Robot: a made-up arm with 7 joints.
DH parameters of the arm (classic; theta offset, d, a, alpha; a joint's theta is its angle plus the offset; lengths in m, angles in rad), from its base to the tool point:
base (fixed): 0 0.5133 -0.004 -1.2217
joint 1: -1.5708 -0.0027 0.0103 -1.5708
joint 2: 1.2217 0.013 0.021 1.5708
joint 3: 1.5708 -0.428 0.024 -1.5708
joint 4: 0 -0.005 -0.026 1.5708
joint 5: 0 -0.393 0.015 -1.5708
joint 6: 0 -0.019 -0.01 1.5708
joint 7: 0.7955 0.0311 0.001 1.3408
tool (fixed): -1.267 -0.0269 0 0
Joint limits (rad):
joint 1: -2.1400..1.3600
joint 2: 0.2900..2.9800
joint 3: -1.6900..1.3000
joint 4: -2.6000..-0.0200
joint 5: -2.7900..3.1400
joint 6: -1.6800..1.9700
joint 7: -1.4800..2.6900
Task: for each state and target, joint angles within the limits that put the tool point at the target. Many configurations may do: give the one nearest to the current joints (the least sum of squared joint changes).
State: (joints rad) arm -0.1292 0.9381 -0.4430 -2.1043 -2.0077 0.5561 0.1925
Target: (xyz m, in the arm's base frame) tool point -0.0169 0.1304 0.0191
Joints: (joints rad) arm 0.5410 0.9807 -0.8510 -1.9072 -2.0034 0.6086 0.1820
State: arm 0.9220 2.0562 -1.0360 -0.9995 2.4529 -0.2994 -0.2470
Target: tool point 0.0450 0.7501 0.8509
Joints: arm 0.6314 2.1839 -1.4805 -0.2914 2.3612 -0.8748 -0.0594
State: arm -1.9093 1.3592 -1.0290 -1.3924 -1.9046 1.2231 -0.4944
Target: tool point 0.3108 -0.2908 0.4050
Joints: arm -1.5347 0.5737 -1.4695 -2.1525 -1.8335 1.2572 -0.5367
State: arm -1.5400 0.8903 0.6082 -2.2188 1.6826 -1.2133 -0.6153
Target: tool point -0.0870 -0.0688 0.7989
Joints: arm -2.1400 0.7270 0.1283 -2.5495 1.6908 -1.4632 -0.3575
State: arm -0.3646 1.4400 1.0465 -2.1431 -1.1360 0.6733 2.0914
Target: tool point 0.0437 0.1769 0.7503
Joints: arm -0.5025 1.3547 1.3000 -2.5825 -1.1446 0.6475 2.0519
